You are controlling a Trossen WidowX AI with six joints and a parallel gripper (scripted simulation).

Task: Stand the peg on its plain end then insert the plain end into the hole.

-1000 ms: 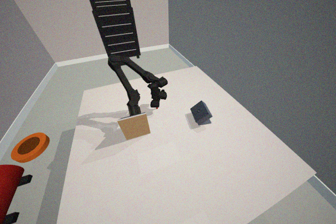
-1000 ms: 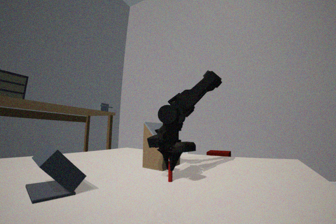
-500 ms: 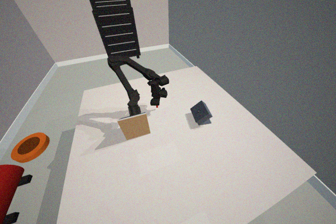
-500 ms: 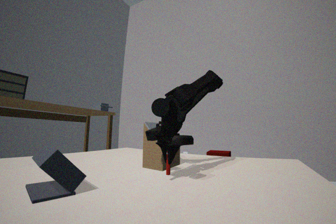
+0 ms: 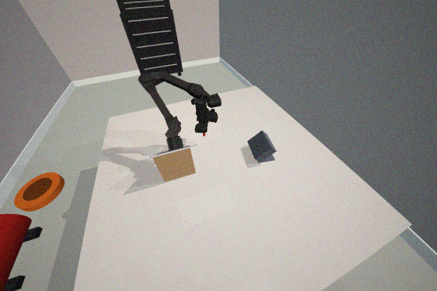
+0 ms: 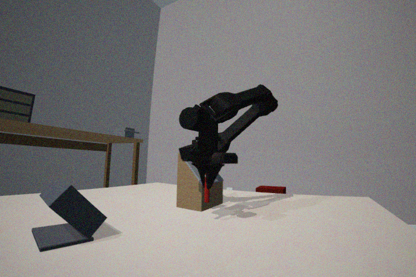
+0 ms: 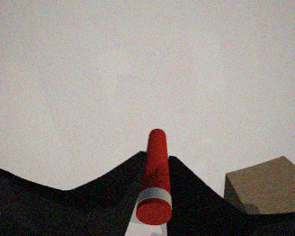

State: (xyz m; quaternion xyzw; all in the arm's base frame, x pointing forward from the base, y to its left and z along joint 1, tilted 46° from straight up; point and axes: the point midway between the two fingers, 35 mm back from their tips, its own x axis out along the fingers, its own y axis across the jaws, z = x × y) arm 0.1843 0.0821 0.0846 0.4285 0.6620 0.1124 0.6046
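Now: gripper tip 260 mm short of the dark sloped panel, 220 mm to the left of it and 40 mm above it. From my gripper tip the other things lie so: red peg (20 mm above).
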